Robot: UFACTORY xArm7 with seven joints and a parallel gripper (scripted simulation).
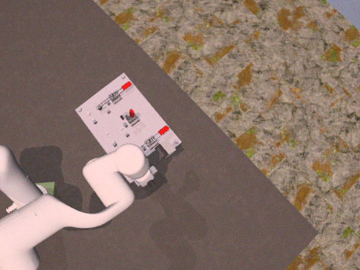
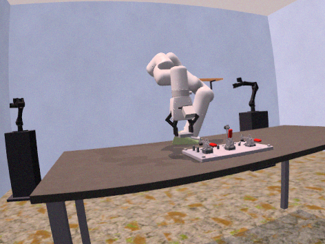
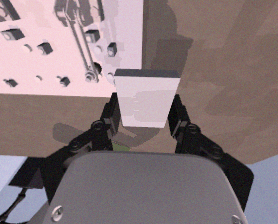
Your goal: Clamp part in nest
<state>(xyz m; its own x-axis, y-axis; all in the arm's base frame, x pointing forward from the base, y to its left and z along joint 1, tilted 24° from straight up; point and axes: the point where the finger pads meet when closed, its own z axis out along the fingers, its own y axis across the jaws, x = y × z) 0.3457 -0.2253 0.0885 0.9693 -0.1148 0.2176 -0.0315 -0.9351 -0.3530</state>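
Now: hand 60 mm short of the fixture plate, 180 mm to the right of it and 100 mm above it. Round my hand: toggle clamp: 90 mm ahead, 70 mm to the left, 50 mm below; pale grey block part: 10 mm below.
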